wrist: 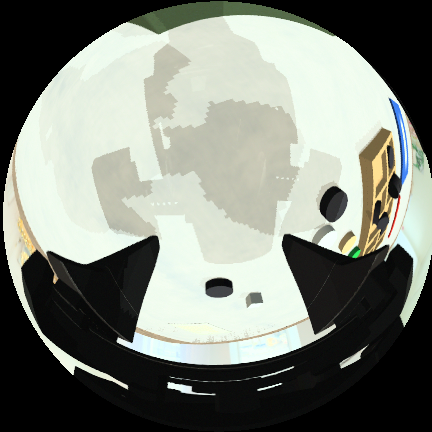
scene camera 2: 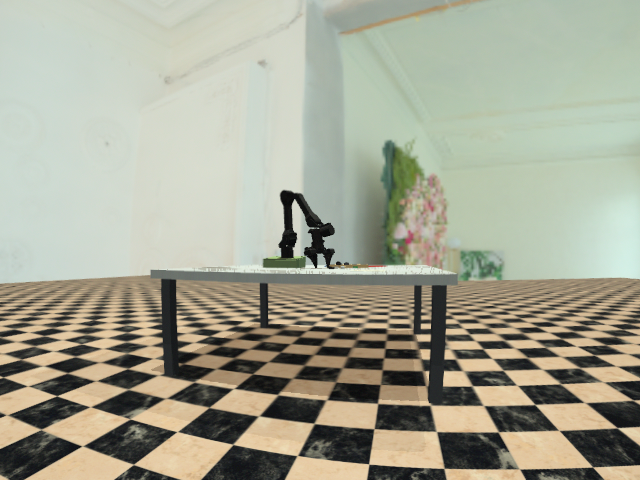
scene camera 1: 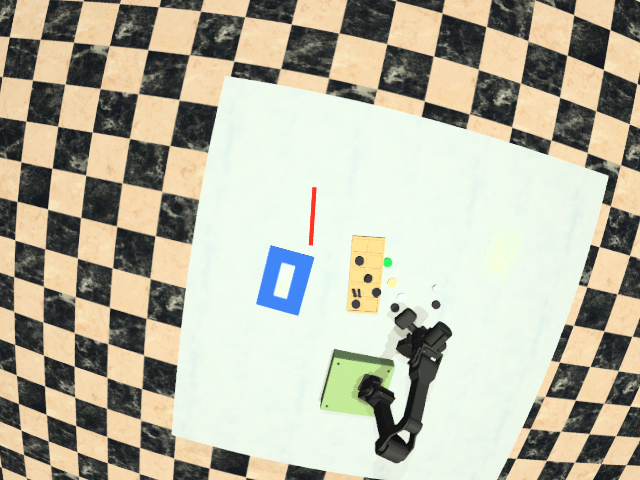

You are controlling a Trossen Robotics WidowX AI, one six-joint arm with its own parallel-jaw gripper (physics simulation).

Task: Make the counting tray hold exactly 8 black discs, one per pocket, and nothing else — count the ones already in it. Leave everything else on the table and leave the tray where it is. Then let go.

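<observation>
The wooden tray (scene camera 1: 376,246) (wrist: 368,187) has two columns of pockets. Several black discs are in or on it: some look flat, and a dark pair (scene camera 1: 356,292) looks on edge near its lower left. Exact seating is hard to tell. One loose black disc (scene camera 1: 394,307) (wrist: 333,204) lies off the tray's lower right corner. Another loose black disc (scene camera 1: 435,304) (wrist: 219,287) lies farther right. My gripper (scene camera 2: 321,266) (wrist: 221,241) is open and empty, tips low over the table. The farther disc shows beyond the gap between the tips in the wrist view. The arm hides the fingertips from above.
A white disc (scene camera 1: 401,297) (wrist: 326,236), a yellow disc (scene camera 1: 391,282) (wrist: 347,242) and a green disc (scene camera 1: 387,262) (wrist: 355,252) lie right of the tray. A small pale block (wrist: 255,300), a blue frame (scene camera 1: 266,279), a red bar (scene camera 1: 312,217) and a green base (scene camera 1: 343,387) also show.
</observation>
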